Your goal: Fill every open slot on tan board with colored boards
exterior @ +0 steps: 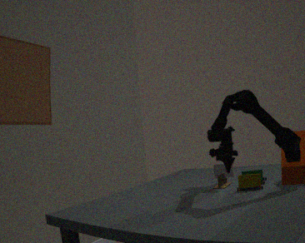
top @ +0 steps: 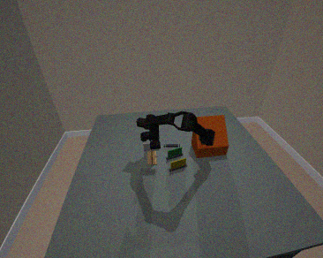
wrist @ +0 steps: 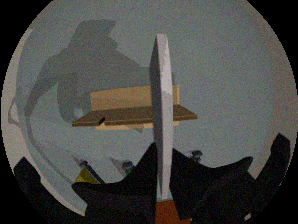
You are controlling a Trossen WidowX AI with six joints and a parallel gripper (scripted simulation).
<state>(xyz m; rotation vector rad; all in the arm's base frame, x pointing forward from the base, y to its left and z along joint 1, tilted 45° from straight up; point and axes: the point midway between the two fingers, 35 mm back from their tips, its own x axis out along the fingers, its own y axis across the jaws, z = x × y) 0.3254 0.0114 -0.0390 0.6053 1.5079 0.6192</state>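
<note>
Now: the tan board 4 cm below my gripper tip, 3 cm to the left of it and 3 cm ahead of it. Round my gripper tip: yellow board: 14 cm to the left, 13 cm behind, 3 cm below; green board: 13 cm behind, 3 cm to the left, 3 cm below; grey board: 3 cm ahead.
</note>
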